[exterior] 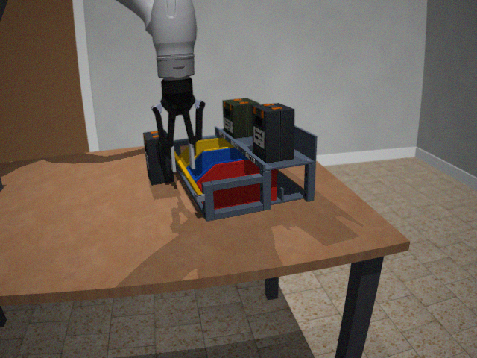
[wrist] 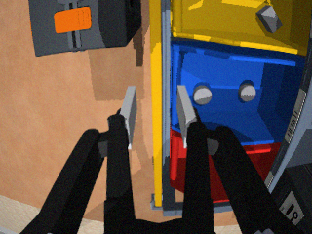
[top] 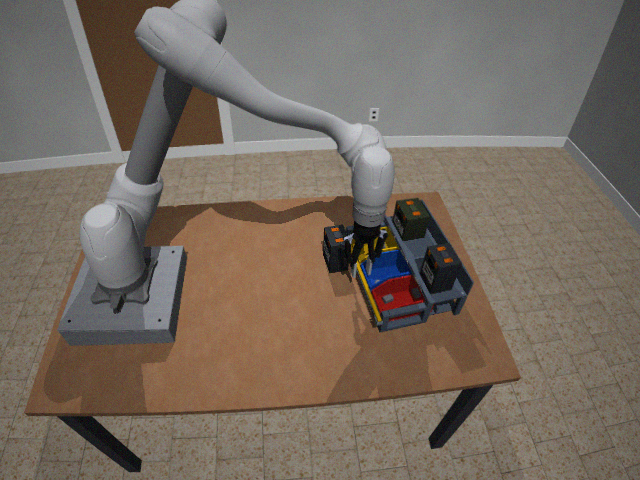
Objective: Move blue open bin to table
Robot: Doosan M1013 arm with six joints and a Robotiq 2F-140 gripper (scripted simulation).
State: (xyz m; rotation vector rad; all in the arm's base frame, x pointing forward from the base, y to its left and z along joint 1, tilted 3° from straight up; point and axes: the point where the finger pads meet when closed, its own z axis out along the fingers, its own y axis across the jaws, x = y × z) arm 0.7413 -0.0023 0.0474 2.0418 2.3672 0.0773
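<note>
My hand is 30 mm above the yellow strip. From my hand the other things lie so: yellow bin (90 mm ahead, 130 mm to the left, 50 mm below); blue open bin (100 mm ahead, 20 mm to the left, 50 mm below); black box (70 mm behind, 100 mm to the left, 30 mm below).
</note>
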